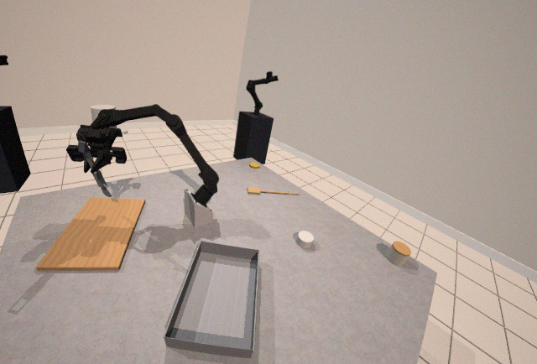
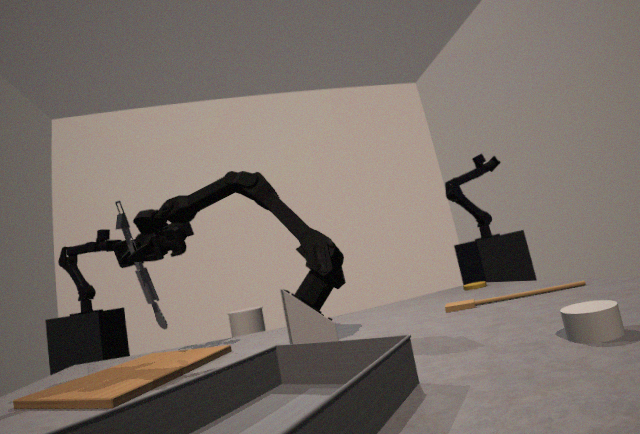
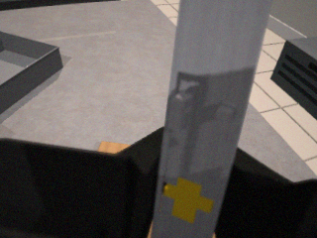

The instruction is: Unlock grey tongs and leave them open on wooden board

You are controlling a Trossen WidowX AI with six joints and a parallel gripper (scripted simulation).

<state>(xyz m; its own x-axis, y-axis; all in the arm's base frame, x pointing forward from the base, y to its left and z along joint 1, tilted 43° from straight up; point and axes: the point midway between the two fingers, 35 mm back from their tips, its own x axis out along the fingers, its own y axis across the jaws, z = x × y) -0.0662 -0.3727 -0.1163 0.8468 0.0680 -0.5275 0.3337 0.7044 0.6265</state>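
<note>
The wooden board lies 230 mm below my gripper tip. The rest, counted from my gripper tip: roasting tin (410 mm ahead, 300 mm to the left, 210 mm below); yellow lock tab (30 mm behind, 10 mm to the left, 10 mm above); white puck (360 mm ahead, 700 mm to the left, 220 mm below).
</note>
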